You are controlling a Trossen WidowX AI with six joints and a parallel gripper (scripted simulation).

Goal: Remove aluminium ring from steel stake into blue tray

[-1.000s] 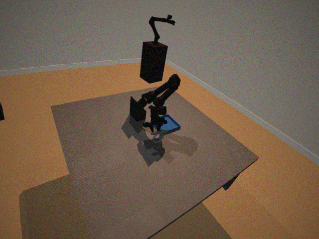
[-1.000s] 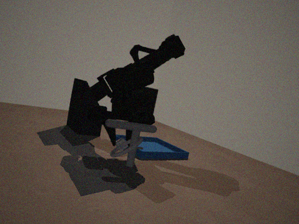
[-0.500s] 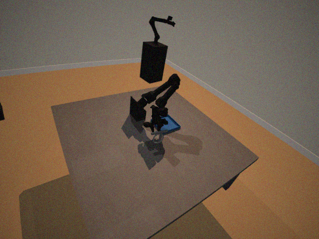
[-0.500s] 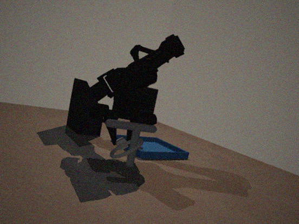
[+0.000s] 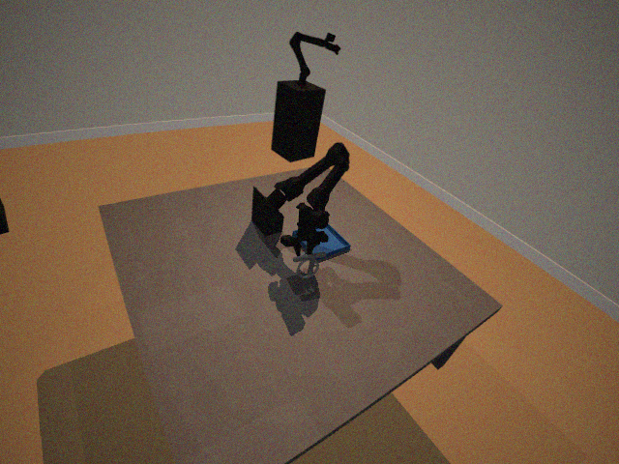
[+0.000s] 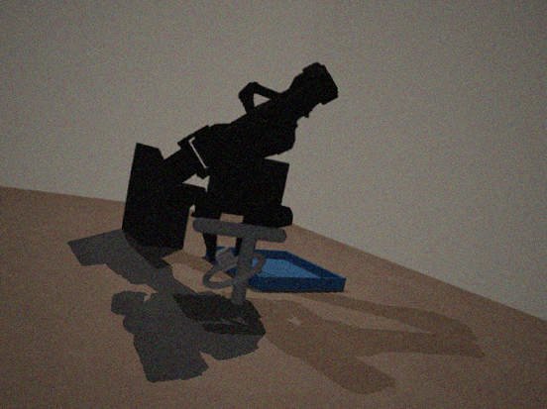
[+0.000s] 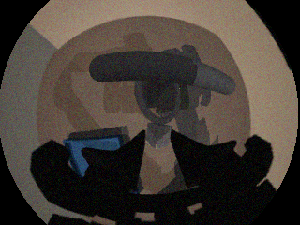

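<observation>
The aluminium ring is 50 mm ahead of my gripper tip, 20 mm to the right of it and 10 mm above it. Round my gripper tip: blue tray 80 mm behind, 180 mm to the left, 30 mm below.
</observation>
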